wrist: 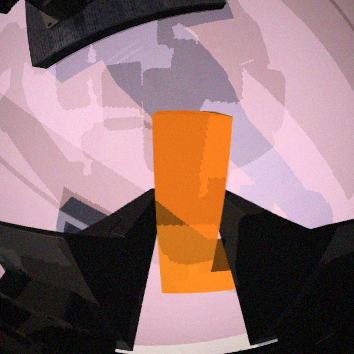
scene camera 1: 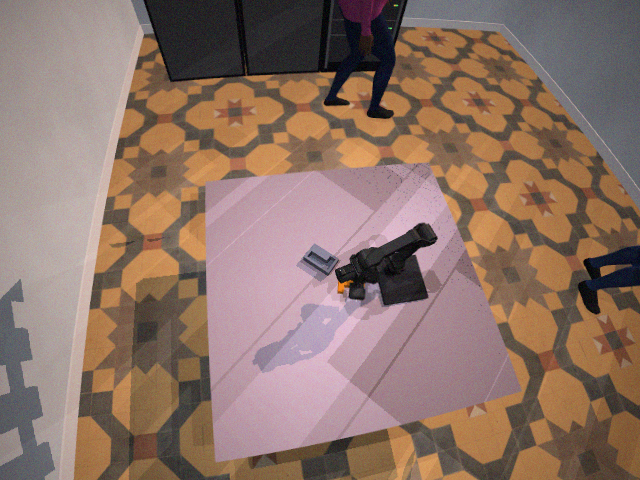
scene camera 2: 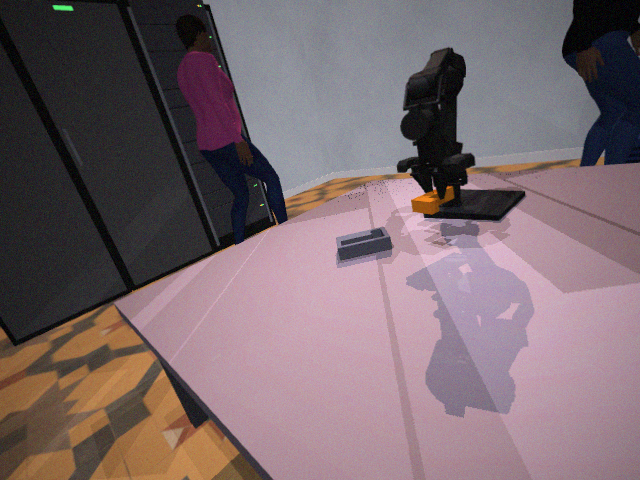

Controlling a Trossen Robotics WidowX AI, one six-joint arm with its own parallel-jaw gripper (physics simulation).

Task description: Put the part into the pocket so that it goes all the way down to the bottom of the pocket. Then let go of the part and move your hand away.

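The orange L-shaped part is held between the fingers of my black gripper, which is shut on it. In scene camera 2 the part is raised above the table, close to the arm's base; its long bar points towards the top of the wrist view. The grey block with the pocket sits on the table, apart from the part, to the left of my gripper in both scene views. Its pocket faces up and holds no part. The fingers partly hide the block in the wrist view.
The arm's black base plate lies behind the gripper on the pink table. Dark cabinets and people stand beyond the table. The arm's shadow falls on the table.
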